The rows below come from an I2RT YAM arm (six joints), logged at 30 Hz.
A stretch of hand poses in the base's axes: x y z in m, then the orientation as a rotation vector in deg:
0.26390, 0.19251, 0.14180, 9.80, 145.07, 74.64
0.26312, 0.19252, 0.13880, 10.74, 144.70, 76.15
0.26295, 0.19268, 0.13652, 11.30, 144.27, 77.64
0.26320, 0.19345, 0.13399, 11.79, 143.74, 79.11
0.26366, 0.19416, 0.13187, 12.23, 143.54, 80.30
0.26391, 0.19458, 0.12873, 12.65, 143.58, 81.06
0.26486, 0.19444, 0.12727, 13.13, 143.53, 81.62
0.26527, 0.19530, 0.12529, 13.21, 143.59, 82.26
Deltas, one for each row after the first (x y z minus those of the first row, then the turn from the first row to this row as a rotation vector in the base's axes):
-0.00078, 0.00001, -0.00300, 1.15, 0.54, -0.26
-0.00095, 0.00017, -0.00528, 2.26, 0.89, -0.32
-0.00070, 0.00094, -0.00781, 3.38, 1.15, -0.38
-0.00024, 0.00165, -0.00993, 4.22, 1.56, -0.36
0.00001, 0.00207, -0.01307, 4.73, 2.02, -0.35
0.00096, 0.00193, -0.01453, 5.14, 2.35, -0.48
0.00137, 0.00279, -0.01651, 5.52, 2.66, -0.30

